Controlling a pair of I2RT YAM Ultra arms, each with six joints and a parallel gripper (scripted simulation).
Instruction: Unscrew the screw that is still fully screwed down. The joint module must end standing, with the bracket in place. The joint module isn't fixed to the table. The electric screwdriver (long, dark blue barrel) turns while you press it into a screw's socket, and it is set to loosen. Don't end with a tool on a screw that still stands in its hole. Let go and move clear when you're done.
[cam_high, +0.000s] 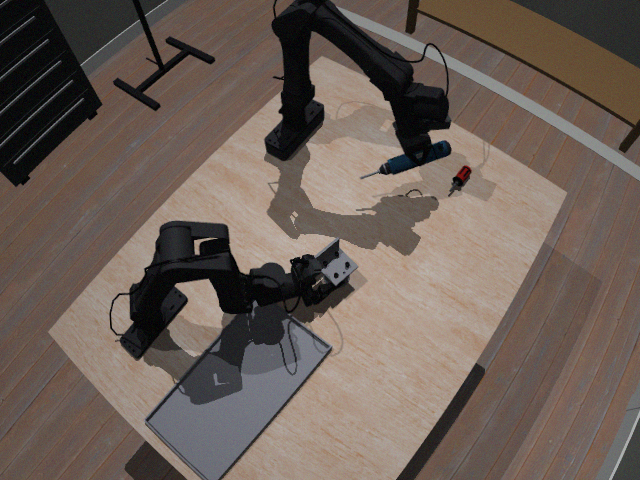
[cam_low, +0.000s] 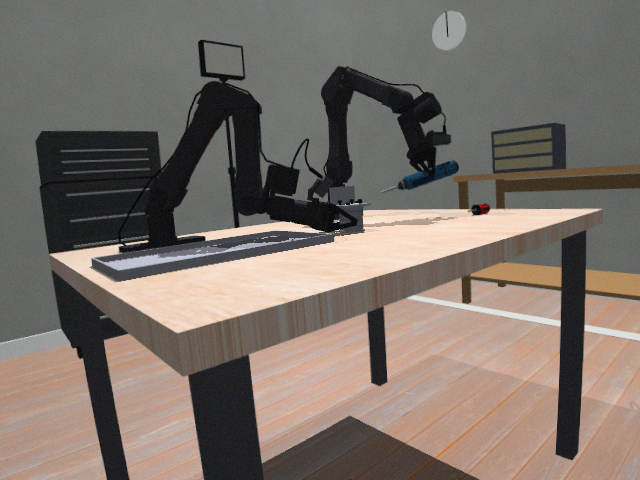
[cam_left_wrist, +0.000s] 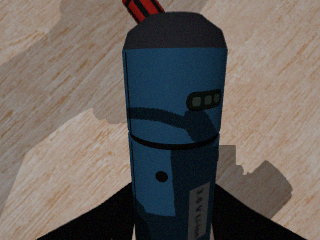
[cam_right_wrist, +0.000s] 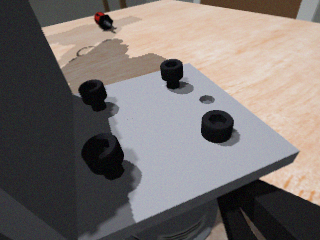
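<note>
Now: the grey bracket 50 mm above my right hand. Also, from my right hand: shallow grey tray (50 mm behind, 350 mm to the right, 20 mm below); small red-handled screwdriver (150 mm ahead, 410 mm to the left, 10 mm below).
</note>
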